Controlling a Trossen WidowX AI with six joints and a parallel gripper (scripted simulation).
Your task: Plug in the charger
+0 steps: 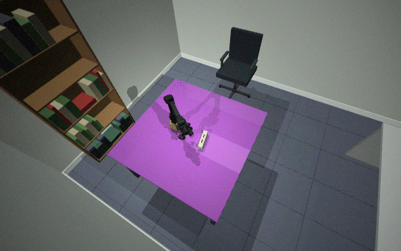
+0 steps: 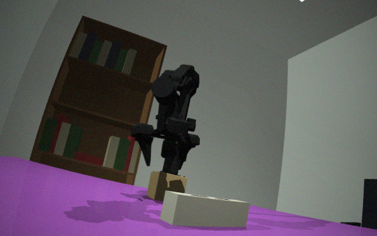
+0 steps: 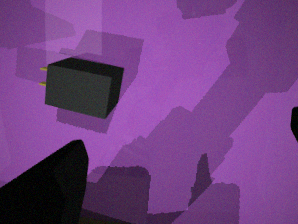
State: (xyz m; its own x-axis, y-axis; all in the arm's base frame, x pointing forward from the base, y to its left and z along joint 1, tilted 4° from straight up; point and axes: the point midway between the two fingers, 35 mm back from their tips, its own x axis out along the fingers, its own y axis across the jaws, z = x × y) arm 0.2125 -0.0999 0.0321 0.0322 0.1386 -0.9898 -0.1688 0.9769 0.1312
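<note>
The two-prong charger lies 90 mm to the left of my gripper tip and 80 mm below it.
</note>
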